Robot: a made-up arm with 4 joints.
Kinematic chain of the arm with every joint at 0, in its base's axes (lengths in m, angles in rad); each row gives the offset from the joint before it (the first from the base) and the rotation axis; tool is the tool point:
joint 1: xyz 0 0 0.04 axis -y
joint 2: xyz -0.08 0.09 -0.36 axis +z
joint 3: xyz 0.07 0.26 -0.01 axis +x
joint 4: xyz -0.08 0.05 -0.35 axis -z
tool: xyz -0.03 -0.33 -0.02
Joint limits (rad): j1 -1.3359..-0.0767 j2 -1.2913..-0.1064 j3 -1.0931..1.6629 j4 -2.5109..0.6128
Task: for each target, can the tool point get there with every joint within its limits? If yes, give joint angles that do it. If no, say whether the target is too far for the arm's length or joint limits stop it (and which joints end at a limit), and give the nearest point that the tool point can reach.
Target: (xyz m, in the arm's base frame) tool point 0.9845 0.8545 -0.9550
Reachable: no: too far | nearest point 0.4653 0.4877 -0.5870 | short by 0.735 m
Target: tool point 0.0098 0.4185 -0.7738
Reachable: yes | joints -0.3474 -0.2057 -0.1344 -2.0900
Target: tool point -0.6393 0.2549 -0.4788
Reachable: yes | joints -0.8437 -0.5742 0.4311 0.0419
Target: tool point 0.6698 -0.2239 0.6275
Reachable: no: joint limits stop it (at a limit: joint 1, joint 2, joint 3, joint 4) | nearest point 0.5507 0.0551 -0.0408 | short by 0.734 m
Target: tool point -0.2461 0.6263 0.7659
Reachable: no: joint limits stop it (at a limit: joint 1, joint 3, joint 4) | nearest point -0.4195 0.2608 0.2456 | short by 0.659 m
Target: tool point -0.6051 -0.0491 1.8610
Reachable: no: too far | nearest point -0.4330 0.0691 0.3022 | short by 1.573 m
